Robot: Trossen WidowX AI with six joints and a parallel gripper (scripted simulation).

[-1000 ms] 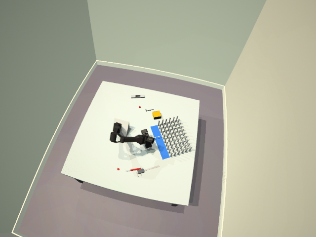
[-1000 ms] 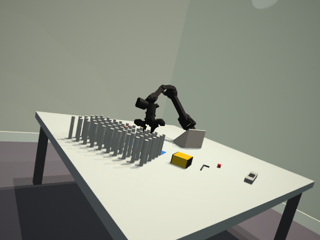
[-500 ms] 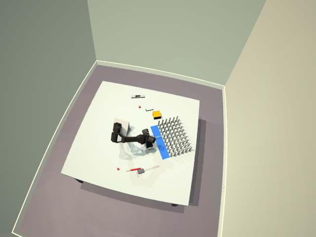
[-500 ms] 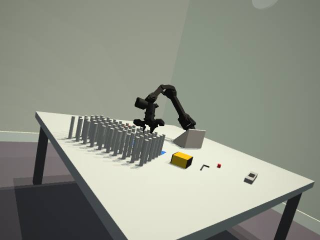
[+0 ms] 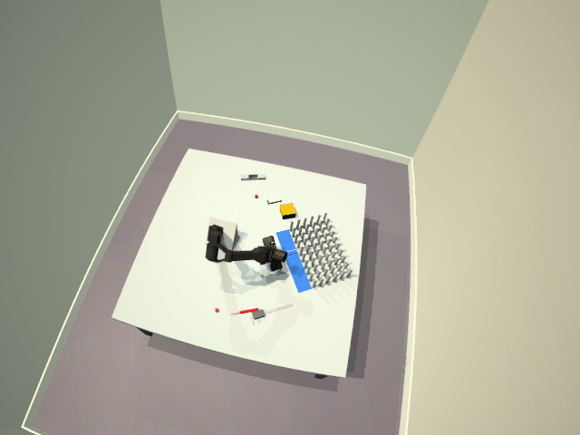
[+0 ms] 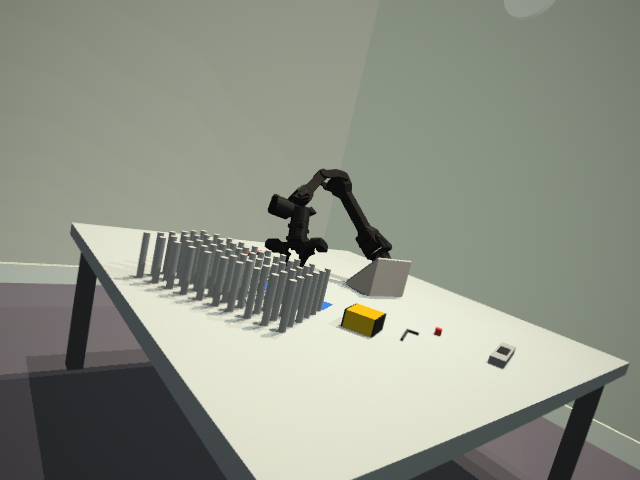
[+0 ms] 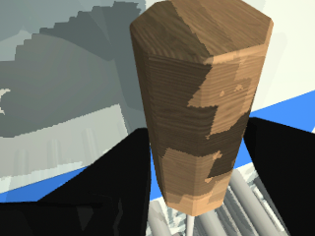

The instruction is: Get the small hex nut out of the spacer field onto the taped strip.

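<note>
Now: gripper tip 100 mm short of the blue taped strip, 40 mm above it and 20 mm to the right of it. Round my gripper tip: yellow block: 320 mm to the left, 20 mm below, 20 mm behind; wooden-handled pick tool: 80 mm ahead, 60 mm to the left, 10 mm below; hex nut: 220 mm ahead, 150 mm to the left, 40 mm below.
</note>
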